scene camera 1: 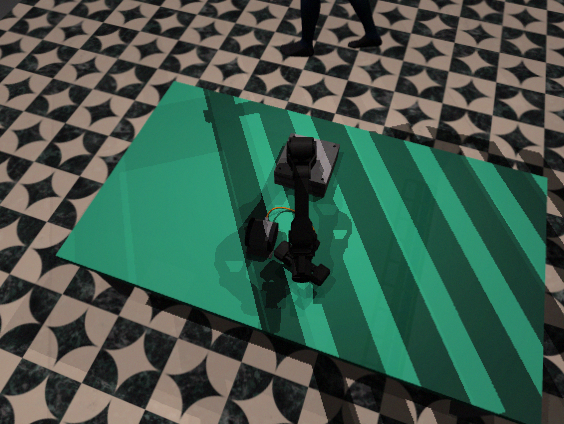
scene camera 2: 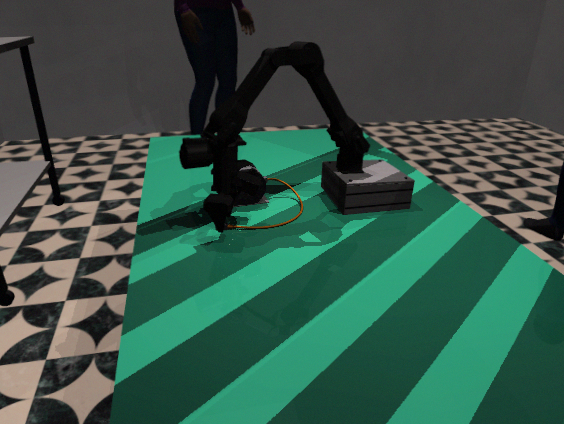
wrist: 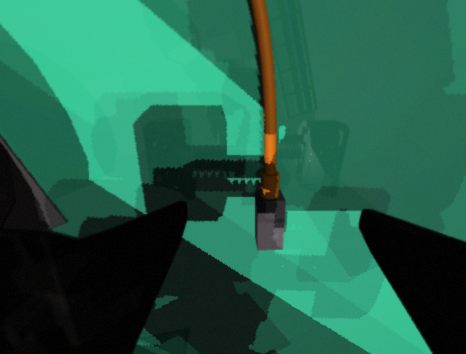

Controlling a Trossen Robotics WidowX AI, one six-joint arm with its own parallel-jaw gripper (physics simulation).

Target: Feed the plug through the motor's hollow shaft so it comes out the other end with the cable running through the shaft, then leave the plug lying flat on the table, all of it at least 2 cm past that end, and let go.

Labels:
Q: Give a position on a dark plug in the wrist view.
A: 269,213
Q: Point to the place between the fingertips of my gripper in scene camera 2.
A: At 224,224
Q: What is my gripper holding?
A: Nothing.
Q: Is my gripper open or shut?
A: Open.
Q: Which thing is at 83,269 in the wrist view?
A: My gripper.

